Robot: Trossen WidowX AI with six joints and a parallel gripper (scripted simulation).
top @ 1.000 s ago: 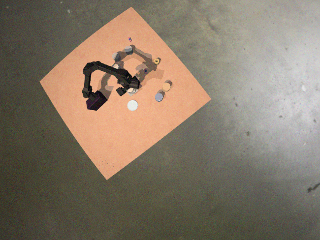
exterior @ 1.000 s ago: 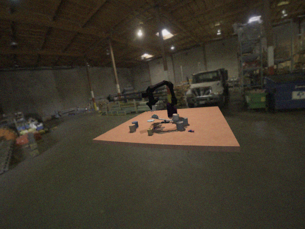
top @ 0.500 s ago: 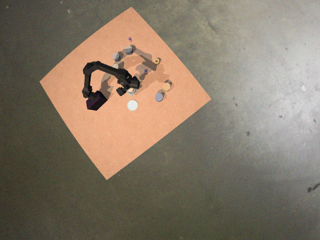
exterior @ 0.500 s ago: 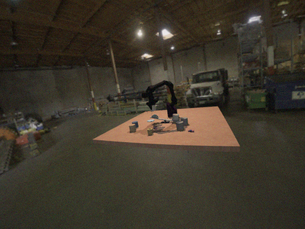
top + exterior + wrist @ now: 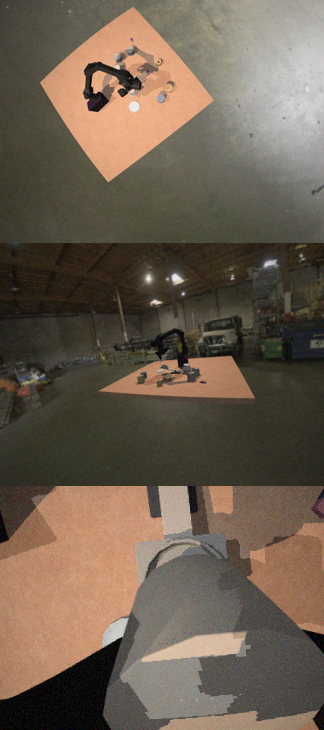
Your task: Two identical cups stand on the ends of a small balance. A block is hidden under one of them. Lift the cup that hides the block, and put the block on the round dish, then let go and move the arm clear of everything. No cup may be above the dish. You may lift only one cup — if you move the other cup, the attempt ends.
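The teal block lies 1 cm to the left of my gripper tip and 8 cm below it. The rest, counted from my gripper tip: cup: 2 cm to the right, 1 cm above; balance beam: 2 cm ahead, 13 cm to the left, 13 cm below; balance: 3 cm ahead, 13 cm to the left, 15 cm below.
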